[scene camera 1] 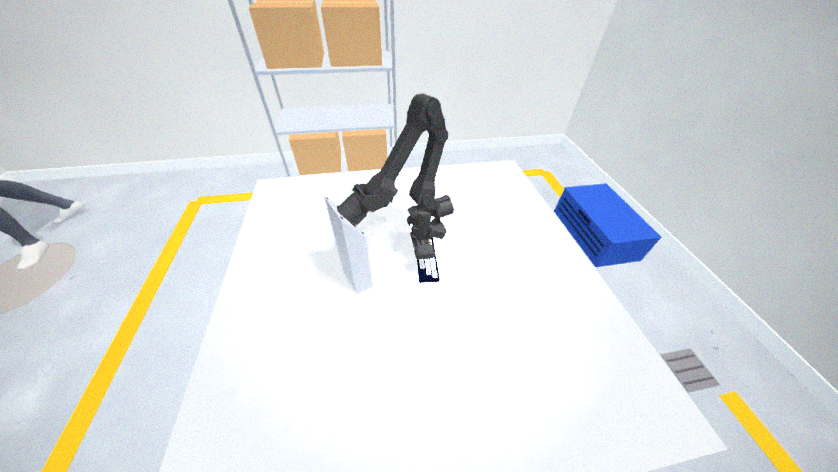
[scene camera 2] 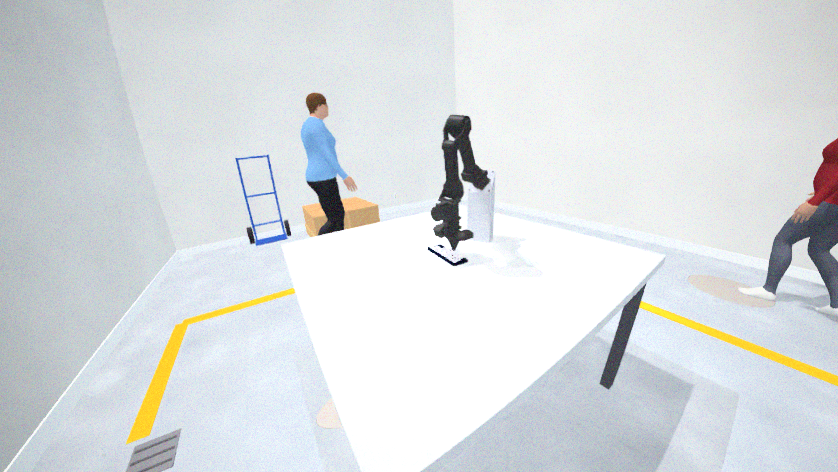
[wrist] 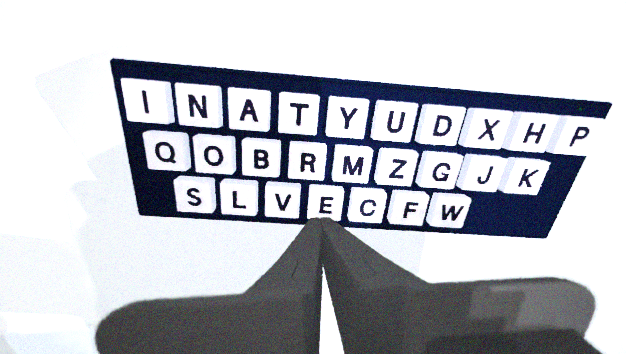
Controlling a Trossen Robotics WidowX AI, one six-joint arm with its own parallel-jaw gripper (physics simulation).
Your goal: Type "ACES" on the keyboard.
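Where they show: gripper, fingertip midpoint: (scene camera 2: 454, 250) (wrist: 319, 226); arm's base at its link origin: (scene camera 1: 345, 216) (scene camera 2: 481, 181).
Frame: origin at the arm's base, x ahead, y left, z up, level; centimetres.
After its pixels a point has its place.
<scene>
The dark blue keyboard (scene camera 1: 428, 279) {x 23.8, y 4.6, z -27.0 cm} (scene camera 2: 452, 262) {x 20.8, y 23.8, z -27.0 cm} (wrist: 510, 215) {x 21.4, y 6.1, z -27.0 cm} lies on the white table with white letter keys in three rows. In the wrist view, the A key (wrist: 249, 111) {x 21.1, y 19.5, z -26.5 cm} is third from the left in the far row. The near row holds the S key (wrist: 194, 196) {x 16.6, y 20.6, z -26.5 cm} at its left end, the E key (wrist: 326, 201) {x 18.7, y 15.1, z -26.5 cm} in the middle and the C key (wrist: 367, 207) {x 19.1, y 13.2, z -26.5 cm} right of E. My gripper (scene camera 2: 453, 247) {x 17.7, y 15.0, z -25.8 cm} (wrist: 319, 226) {x 17.7, y 15.0, z -25.8 cm} is shut and empty, pointing down. Its tips overlap the near edge of the E key; whether they touch it I cannot tell.
A pale upright panel (scene camera 1: 350, 255) {x 2.6, y -6.0, z -8.9 cm} (scene camera 2: 480, 214) {x 1.2, y 2.5, z -14.7 cm} stands on the table (scene camera 1: 410, 363) {x 25.1, y -23.6, z -28.3 cm} (scene camera 2: 398, 328) {x 44.7, y 56.8, z -28.3 cm} beside the keyboard, at the arm's base. A blue box (scene camera 1: 615, 216) sits on the floor beyond the table. Two people (scene camera 2: 319, 149) (scene camera 2: 826, 181) stand away from the table.
</scene>
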